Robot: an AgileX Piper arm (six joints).
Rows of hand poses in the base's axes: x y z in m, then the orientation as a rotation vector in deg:
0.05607 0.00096 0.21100 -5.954 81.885 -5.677
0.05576 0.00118 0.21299 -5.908 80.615 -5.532
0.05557 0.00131 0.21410 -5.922 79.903 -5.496
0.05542 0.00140 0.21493 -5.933 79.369 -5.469
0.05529 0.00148 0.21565 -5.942 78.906 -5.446
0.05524 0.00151 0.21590 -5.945 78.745 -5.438
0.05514 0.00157 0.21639 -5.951 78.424 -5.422
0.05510 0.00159 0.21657 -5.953 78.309 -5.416
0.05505 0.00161 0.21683 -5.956 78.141 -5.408
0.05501 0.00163 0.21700 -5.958 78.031 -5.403
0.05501 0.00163 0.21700 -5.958 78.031 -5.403
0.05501 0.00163 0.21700 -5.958 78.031 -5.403
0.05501 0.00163 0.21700 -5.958 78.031 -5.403
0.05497 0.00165 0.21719 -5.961 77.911 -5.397
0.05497 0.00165 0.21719 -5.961 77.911 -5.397
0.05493 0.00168 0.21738 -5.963 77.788 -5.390
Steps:
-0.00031 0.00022 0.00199 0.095 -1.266 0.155
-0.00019 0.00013 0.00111 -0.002 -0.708 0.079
-0.00015 0.00009 0.00083 -0.002 -0.531 0.060
-0.00013 0.00008 0.00072 -0.002 -0.460 0.051
-0.00005 0.00003 0.00025 0.000 -0.160 0.018
-0.00010 0.00006 0.00049 -0.001 -0.319 0.035
-0.00004 0.00002 0.00018 0.000 -0.114 0.013
-0.00005 0.00002 0.00026 -0.001 -0.167 0.018
-0.00004 0.00002 0.00017 -0.001 -0.109 0.012
0.00000 0.00000 0.00000 0.000 0.000 0.000
0.00000 0.00000 0.00000 0.000 0.000 0.000
0.00000 0.00000 0.00000 0.000 0.000 0.000
-0.00004 0.00002 0.00019 -0.001 -0.119 0.014
0.00000 0.00000 0.00000 0.000 0.000 0.000
-0.00004 0.00003 0.00019 0.000 -0.122 0.014

